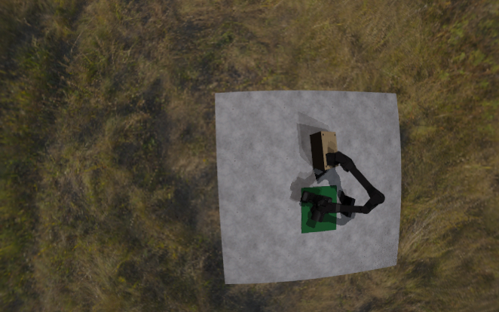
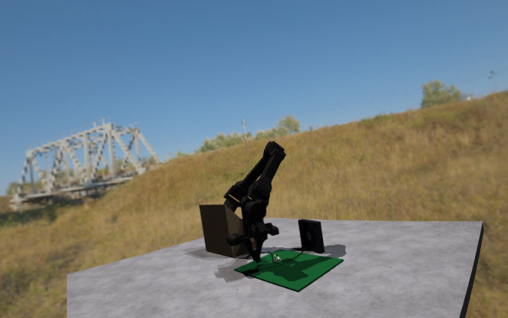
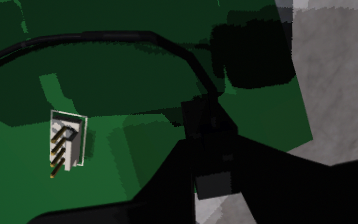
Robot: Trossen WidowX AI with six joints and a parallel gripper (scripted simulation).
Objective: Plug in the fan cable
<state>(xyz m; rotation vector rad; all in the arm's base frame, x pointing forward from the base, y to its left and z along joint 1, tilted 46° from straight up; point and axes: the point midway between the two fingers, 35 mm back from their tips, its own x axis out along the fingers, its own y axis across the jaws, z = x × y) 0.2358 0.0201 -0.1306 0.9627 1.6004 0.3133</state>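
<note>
The four-pin header lies 80 mm to the left of my gripper tip, 30 mm below it and 30 mm ahead of it. Also, from my gripper tip: black fan: 210 mm to the left, 100 mm ahead, 20 mm above; black fan plug: 10 mm above; green board: 100 mm ahead, 50 mm below, 40 mm to the left.
</note>
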